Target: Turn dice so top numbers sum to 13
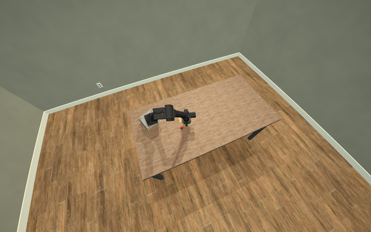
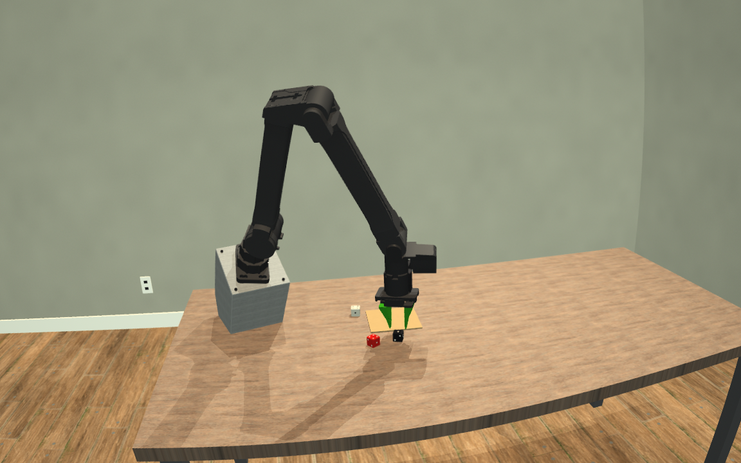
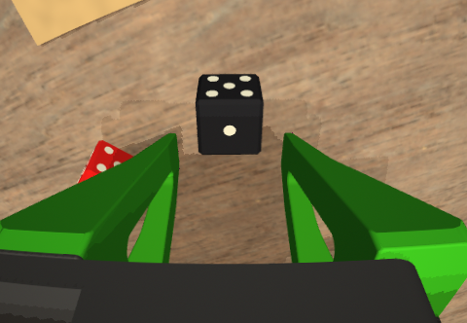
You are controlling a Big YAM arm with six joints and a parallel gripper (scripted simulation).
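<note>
My hand is 30 mm above the black die. From my hand the other things lie so: tan mat: 30 mm ahead, 120 mm to the left, 40 mm below; white die: 60 mm behind, 190 mm to the left, 30 mm below; red die: 70 mm behind, 30 mm below.
</note>
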